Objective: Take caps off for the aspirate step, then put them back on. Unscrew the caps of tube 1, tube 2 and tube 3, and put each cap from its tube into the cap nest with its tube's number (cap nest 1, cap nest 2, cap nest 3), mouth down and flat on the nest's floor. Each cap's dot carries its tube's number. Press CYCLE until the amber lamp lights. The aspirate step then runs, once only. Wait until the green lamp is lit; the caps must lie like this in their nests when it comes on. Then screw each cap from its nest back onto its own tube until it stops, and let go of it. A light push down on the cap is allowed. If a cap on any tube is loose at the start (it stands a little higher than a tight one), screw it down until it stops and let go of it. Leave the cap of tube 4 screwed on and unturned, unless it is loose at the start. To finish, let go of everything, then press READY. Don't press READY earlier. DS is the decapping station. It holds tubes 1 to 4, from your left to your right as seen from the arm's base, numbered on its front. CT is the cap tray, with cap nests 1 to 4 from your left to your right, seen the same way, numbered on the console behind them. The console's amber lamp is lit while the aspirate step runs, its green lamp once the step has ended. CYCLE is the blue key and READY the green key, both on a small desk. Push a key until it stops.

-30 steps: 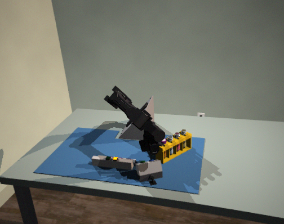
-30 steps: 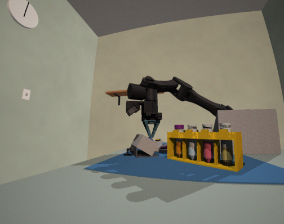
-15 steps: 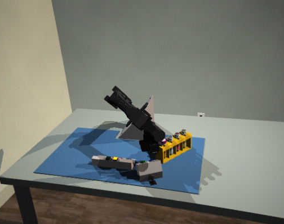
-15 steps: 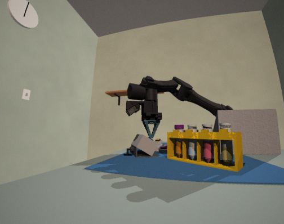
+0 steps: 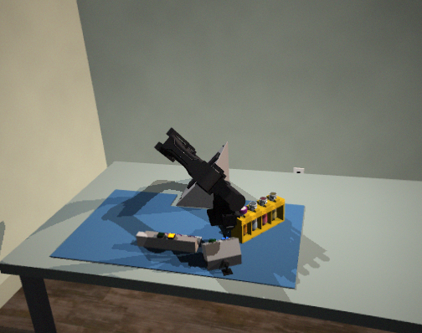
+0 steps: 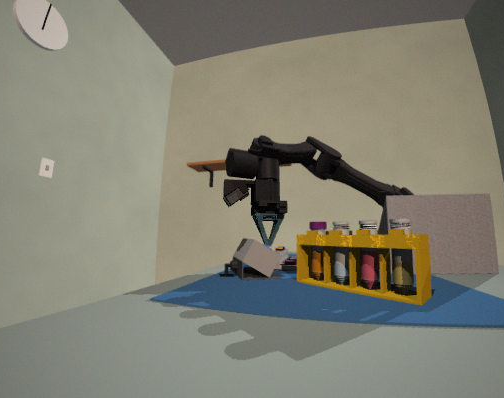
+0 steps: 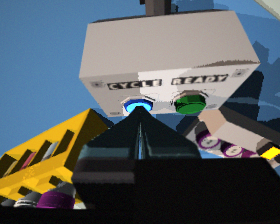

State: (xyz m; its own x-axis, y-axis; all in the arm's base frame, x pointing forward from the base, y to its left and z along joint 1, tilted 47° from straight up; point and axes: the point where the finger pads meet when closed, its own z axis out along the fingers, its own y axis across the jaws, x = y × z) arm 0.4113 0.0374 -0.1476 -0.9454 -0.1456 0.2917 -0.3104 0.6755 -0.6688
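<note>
Now: hand 10 mm above the blue cycle key. From my hand the other things lie so: green ready key: 40 mm to the right, 20 mm ahead, 10 mm below; small key desk: 20 mm to the right, 20 mm below, 20 mm ahead.
</note>
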